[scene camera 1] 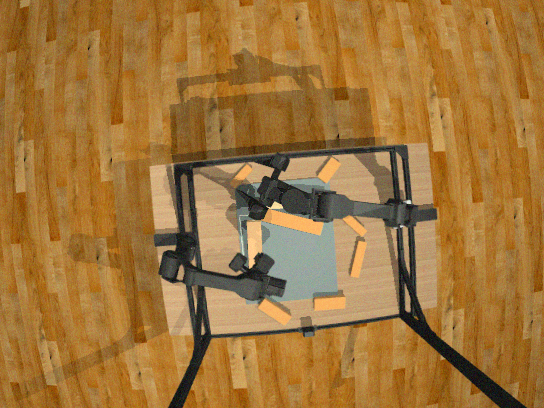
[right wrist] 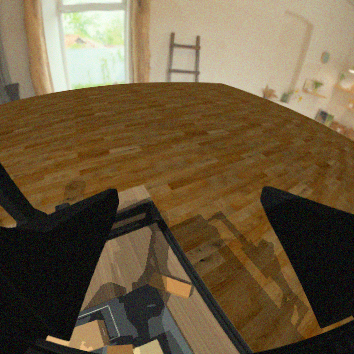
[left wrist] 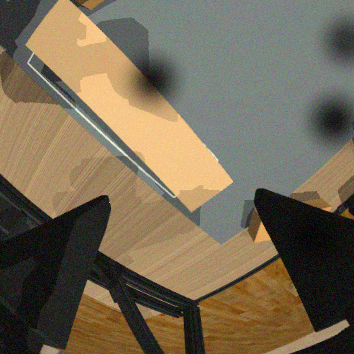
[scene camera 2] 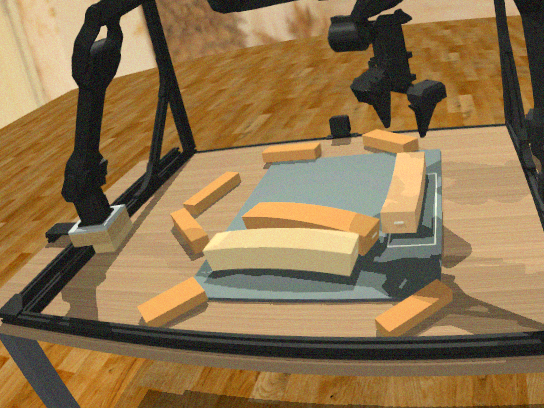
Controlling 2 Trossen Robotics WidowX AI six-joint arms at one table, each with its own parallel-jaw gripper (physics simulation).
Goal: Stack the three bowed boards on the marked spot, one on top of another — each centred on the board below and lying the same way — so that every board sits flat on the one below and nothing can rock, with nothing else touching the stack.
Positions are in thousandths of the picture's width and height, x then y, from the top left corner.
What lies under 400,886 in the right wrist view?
A white-outlined marked spot.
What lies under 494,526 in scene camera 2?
An orange board.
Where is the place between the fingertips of my left gripper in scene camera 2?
744,325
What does my right gripper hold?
Nothing.
